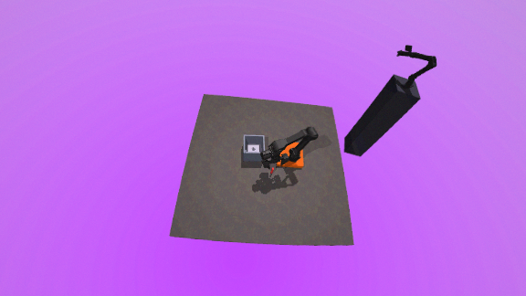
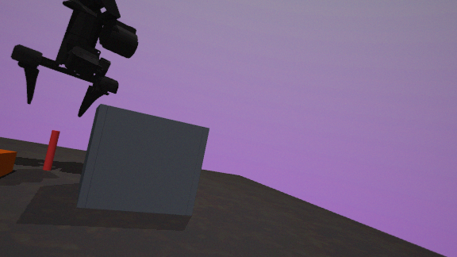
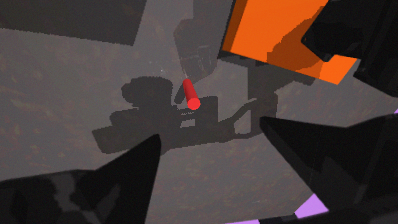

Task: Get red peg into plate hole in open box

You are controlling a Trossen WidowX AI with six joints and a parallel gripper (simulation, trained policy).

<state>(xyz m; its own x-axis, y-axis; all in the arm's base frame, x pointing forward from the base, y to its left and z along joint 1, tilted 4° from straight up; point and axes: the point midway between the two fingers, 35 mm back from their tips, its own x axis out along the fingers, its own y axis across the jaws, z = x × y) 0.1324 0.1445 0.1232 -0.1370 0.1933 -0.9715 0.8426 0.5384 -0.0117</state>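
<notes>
Now: the red peg 80 mm below my gripper tip and 10 mm ahead of it.
</notes>
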